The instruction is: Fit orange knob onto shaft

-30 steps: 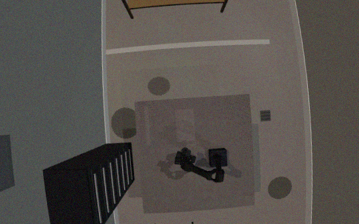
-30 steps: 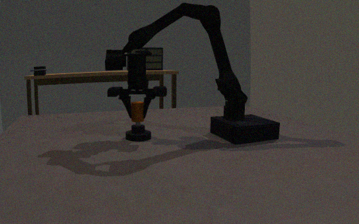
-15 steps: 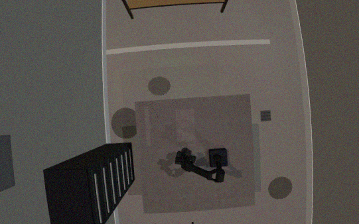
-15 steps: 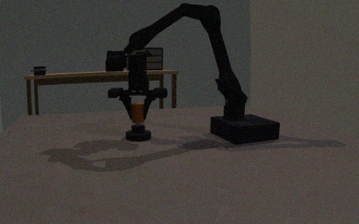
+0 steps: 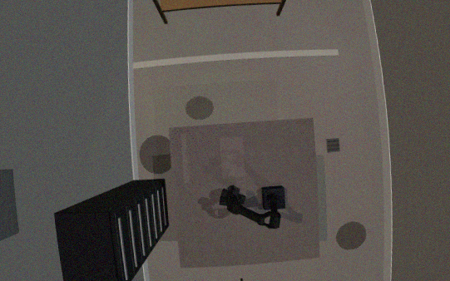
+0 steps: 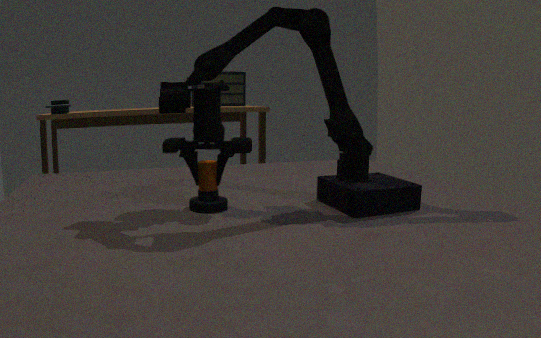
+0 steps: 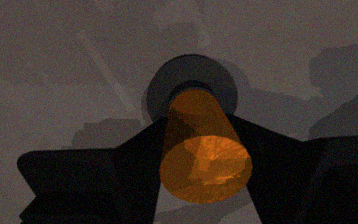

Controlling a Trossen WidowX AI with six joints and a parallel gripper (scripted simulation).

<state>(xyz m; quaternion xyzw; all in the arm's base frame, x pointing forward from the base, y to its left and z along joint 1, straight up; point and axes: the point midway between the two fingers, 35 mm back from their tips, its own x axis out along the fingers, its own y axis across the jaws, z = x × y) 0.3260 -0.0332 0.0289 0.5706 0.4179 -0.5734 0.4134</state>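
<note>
My gripper tip is 2 cm above the dark round pedestal. The rest, counted from my gripper tip: orange knob 3 cm above.
</note>
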